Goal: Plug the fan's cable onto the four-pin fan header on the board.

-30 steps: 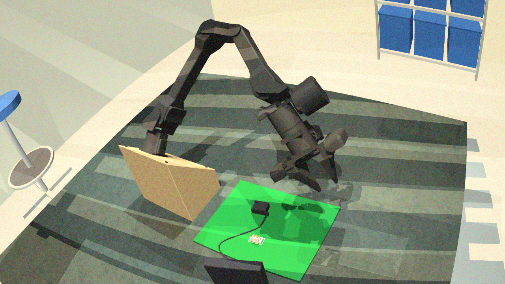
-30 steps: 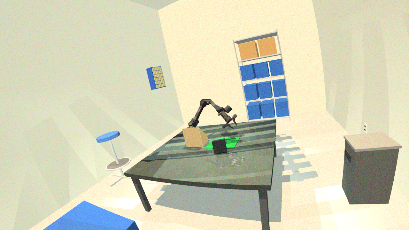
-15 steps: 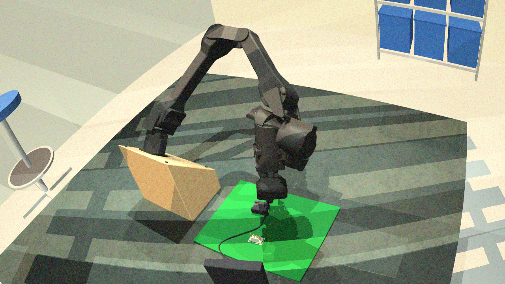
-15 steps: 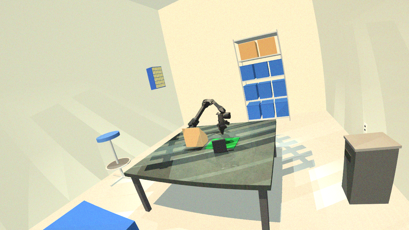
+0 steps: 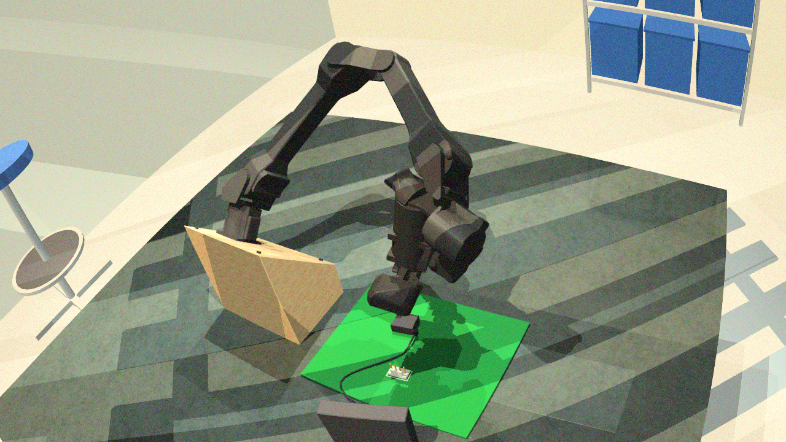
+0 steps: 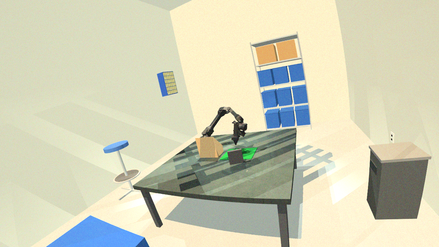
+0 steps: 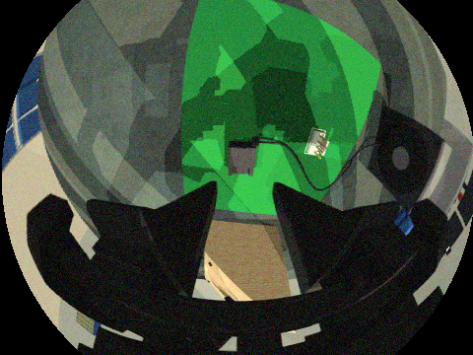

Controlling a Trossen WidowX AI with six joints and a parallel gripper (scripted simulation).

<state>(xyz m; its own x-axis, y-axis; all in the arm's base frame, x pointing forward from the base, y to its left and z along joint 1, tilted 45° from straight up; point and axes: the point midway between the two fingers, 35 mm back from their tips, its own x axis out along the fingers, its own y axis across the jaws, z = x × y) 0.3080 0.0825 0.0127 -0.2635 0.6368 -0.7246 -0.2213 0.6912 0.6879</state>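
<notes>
Right now my gripper tip is 10 mm past the fan plug and 70 mm above it. The rest, counted from my gripper tip: dark fan (80 mm ahead, 220 mm to the right, 20 mm below); green board (30 mm ahead, 40 mm to the right, 100 mm below); white four-pin header (30 mm ahead, 90 mm to the right, 80 mm below).
</notes>
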